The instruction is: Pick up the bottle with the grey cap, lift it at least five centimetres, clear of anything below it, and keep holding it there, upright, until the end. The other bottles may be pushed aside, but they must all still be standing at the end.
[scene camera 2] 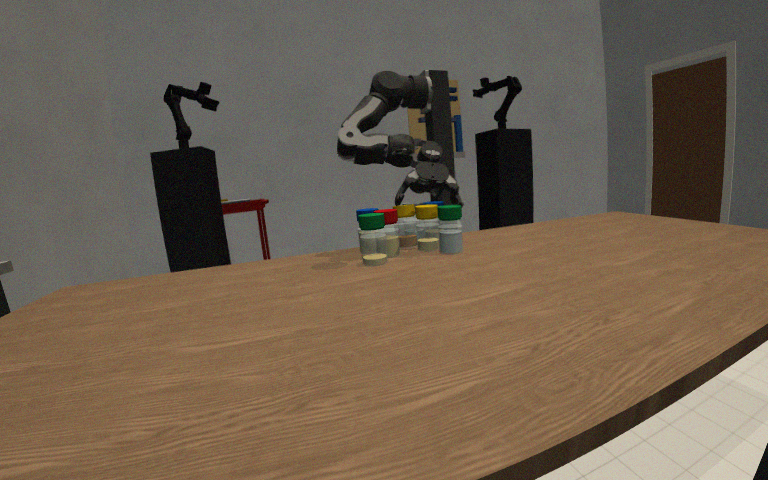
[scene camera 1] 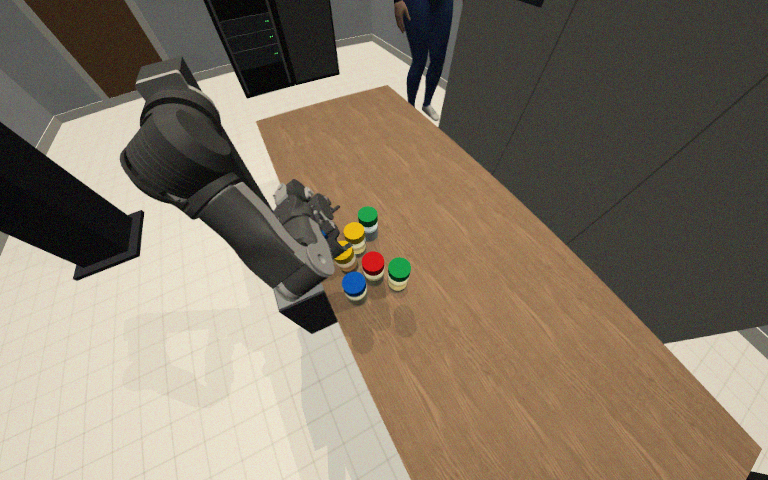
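Note:
The grey-capped bottle does not show in either view; the arm and gripper hide part of the group in scene camera 1. My gripper (scene camera 1: 342, 228) (scene camera 2: 429, 202) is open and empty, fingers spread and pointing down, at about cap height behind the front bottles. Standing bottles: green-capped (scene camera 1: 367, 217) (scene camera 2: 450, 213), yellow-capped (scene camera 1: 354, 232) (scene camera 2: 427, 212), another yellow-capped (scene camera 1: 344, 255) (scene camera 2: 404, 211) partly under a finger, red-capped (scene camera 1: 373, 263) (scene camera 2: 388, 216), second green-capped (scene camera 1: 399, 268) (scene camera 2: 371, 221), and blue-capped (scene camera 1: 354, 284) (scene camera 2: 367, 211). Another blue cap (scene camera 1: 323, 233) (scene camera 2: 433, 203) shows partly by the gripper.
The bottles stand close together near the robot-side edge of the wooden table (scene camera 1: 481, 271) (scene camera 2: 396, 350). A dark grey cabinet (scene camera 1: 611, 141) is beyond the far long side. A person (scene camera 1: 428, 45) stands past the table's far end. Two black pedestals (scene camera 2: 189, 209) (scene camera 2: 505, 181) carry small arms in the background.

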